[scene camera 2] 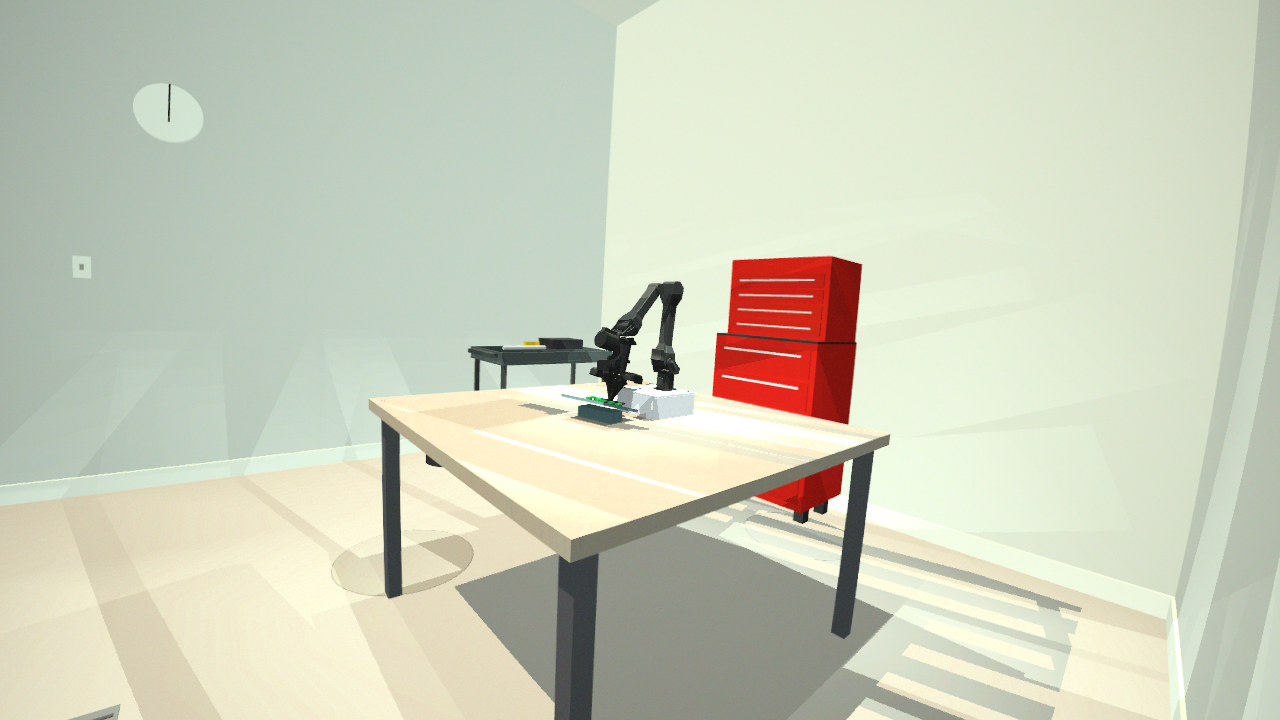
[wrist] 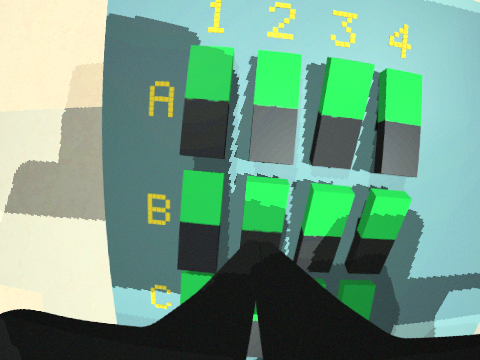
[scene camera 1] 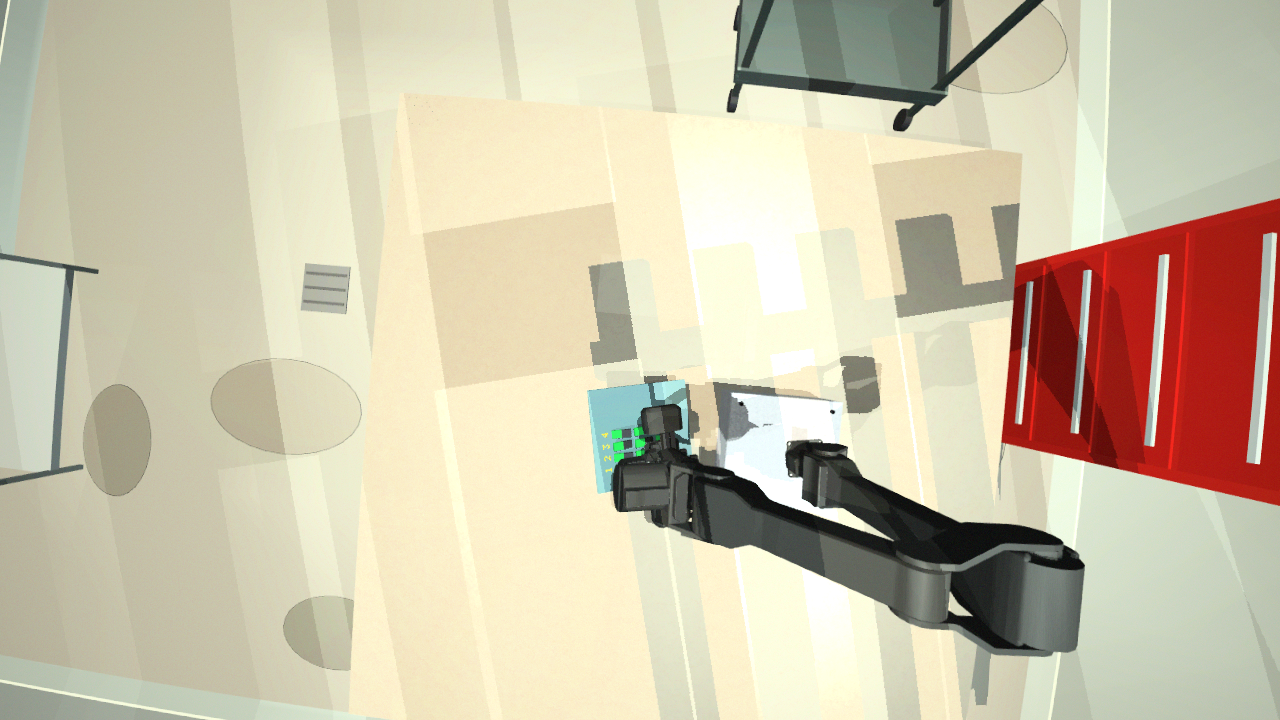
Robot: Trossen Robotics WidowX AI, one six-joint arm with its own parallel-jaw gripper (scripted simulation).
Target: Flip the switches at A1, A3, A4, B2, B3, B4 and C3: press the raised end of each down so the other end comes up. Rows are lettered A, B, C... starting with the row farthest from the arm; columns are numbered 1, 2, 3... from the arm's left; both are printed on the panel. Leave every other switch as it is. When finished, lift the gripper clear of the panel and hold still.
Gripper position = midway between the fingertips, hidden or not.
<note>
My gripper point(scene camera 1: 650, 452) is shut, with nothing in its grasp. Also in view: a rocker switch point(wrist: 265, 203).
My gripper shows as well in scene camera 2 point(scene camera 2: 610, 401) and in the wrist view point(wrist: 257, 253).
</note>
